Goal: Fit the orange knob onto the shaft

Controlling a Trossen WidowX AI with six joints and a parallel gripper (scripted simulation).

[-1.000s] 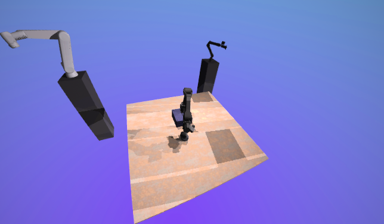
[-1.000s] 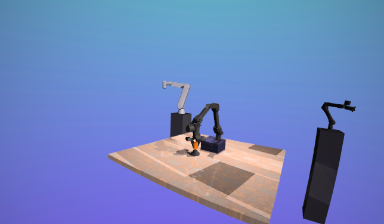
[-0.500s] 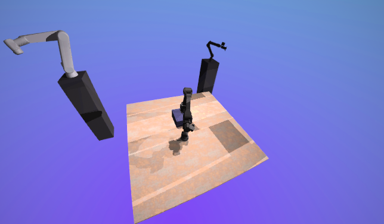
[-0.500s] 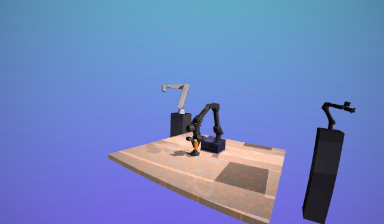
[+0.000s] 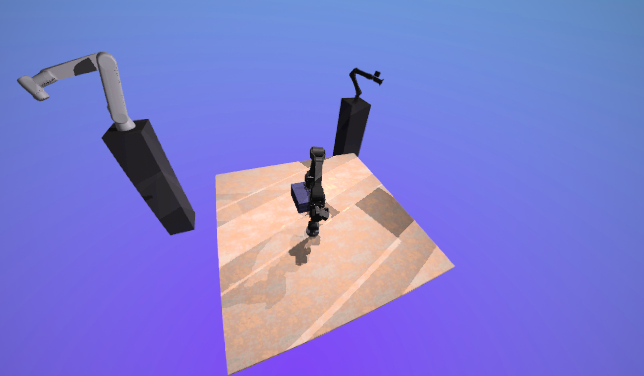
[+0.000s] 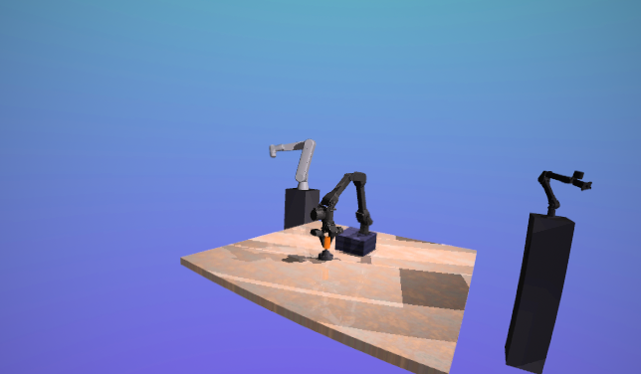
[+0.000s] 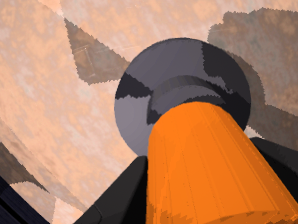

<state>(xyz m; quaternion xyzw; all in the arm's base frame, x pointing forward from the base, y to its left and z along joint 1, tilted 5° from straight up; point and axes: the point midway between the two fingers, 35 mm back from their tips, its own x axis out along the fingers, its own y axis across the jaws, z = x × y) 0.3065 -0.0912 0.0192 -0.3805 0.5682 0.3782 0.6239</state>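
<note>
Now: the orange knob 2 cm above my gripper tip. Round my gripper tip: round pedestal: 4 cm below.
</note>
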